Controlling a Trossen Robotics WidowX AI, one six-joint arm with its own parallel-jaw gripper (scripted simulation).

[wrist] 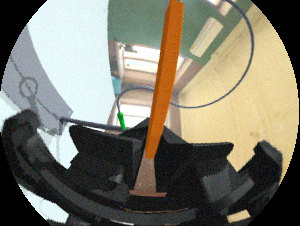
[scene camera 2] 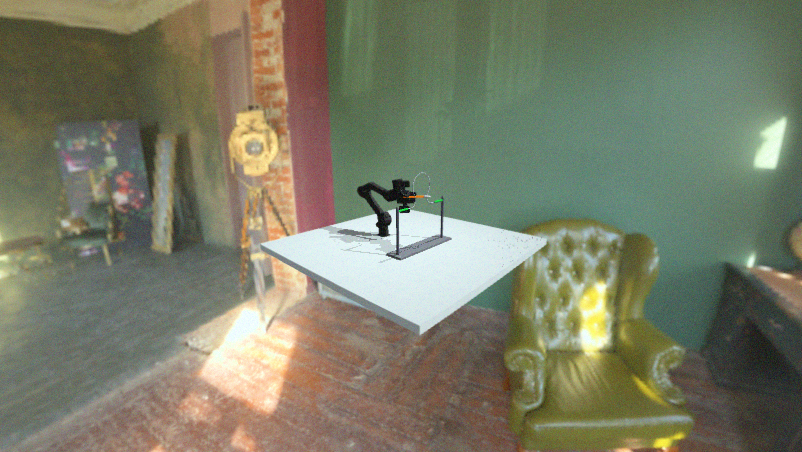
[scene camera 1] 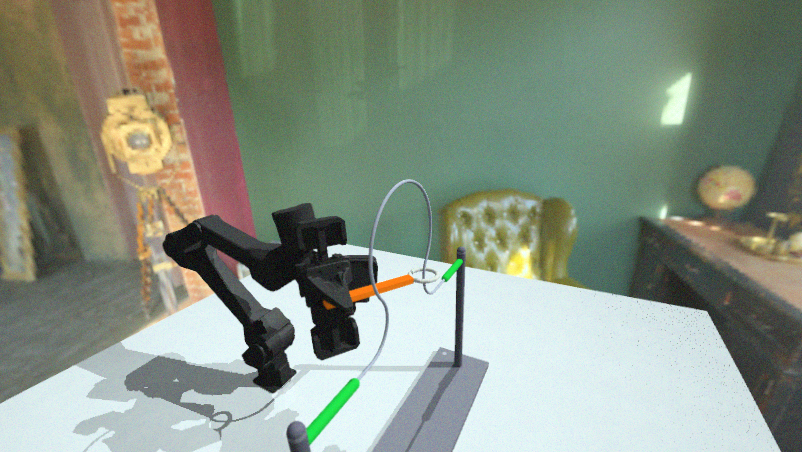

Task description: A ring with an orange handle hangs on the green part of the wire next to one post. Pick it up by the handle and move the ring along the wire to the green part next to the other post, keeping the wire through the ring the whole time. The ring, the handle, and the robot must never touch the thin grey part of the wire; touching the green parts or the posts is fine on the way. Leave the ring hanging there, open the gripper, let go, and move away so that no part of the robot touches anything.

Note:
My gripper point(scene camera 1: 349, 311) carries a ring point(scene camera 1: 405, 280).
My gripper also shows in the wrist view point(wrist: 151, 121).

